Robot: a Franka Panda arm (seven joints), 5 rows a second.
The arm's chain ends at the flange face. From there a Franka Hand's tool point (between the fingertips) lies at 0.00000 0.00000 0.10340 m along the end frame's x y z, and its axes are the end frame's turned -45 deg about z.
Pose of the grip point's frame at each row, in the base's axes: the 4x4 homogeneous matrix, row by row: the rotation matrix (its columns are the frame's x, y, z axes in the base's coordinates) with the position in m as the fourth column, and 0 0 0 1 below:
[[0.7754 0.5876 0.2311 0.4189], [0.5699 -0.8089 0.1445 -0.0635], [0.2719 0.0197 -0.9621 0.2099], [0 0 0 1]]
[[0.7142 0.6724 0.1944 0.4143], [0.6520 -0.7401 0.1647 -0.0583], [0.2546 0.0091 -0.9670 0.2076], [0 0 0 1]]
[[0.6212 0.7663 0.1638 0.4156], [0.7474 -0.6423 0.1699 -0.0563], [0.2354 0.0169 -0.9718 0.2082], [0 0 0 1]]
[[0.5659 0.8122 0.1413 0.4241], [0.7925 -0.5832 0.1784 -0.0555], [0.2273 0.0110 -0.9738 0.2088], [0 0 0 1]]
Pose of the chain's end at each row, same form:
[[0.9638 -0.1328 0.2311 0.3950], [-0.1690 -0.9750 0.1445 -0.0784], [0.2062 -0.1783 -0.9621 0.3094], [0 0 0 1]]
[[0.9805 -0.0296 0.1944 0.3942], [-0.0623 -0.9844 0.1647 -0.0753], [0.1865 -0.1736 -0.9670 0.3076], [0 0 0 1]]
[[0.9811 0.1026 0.1638 0.3987], [0.0743 -0.9827 0.1699 -0.0739], [0.1784 -0.1545 -0.9718 0.3087], [0 0 0 1]]
[[0.9745 0.1742 0.1413 0.4095], [0.1480 -0.9728 0.1784 -0.0739], [0.1685 -0.1529 -0.9738 0.3095], [0 0 0 1]]

